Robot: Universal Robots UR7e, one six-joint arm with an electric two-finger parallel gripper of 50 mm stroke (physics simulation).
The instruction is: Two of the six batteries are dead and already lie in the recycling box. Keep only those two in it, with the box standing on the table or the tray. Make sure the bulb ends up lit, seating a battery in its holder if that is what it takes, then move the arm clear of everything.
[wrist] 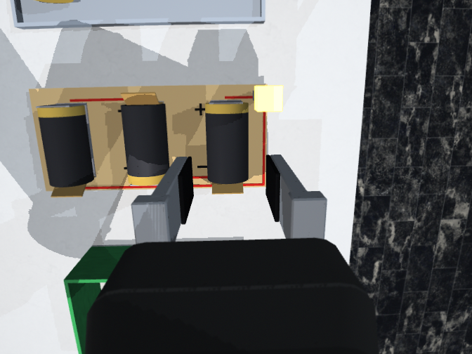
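Note:
Three black batteries with gold ends lie in holders on a tan board. The right battery has its gold end by the plus mark, the middle battery has its gold end at the near side, and the left battery has its gold end at the far side. The bulb, a bright yellow block at the board's far right corner, looks lit. My gripper is open and empty, above and on the near side of the right battery. The green box is partly hidden by the gripper body; its contents do not show.
A blue-grey tray is at the top edge, with part of a gold-ended battery in it. The white table ends on the right, beside a dark tiled floor. The green box's wall stands close to the gripper body at lower left.

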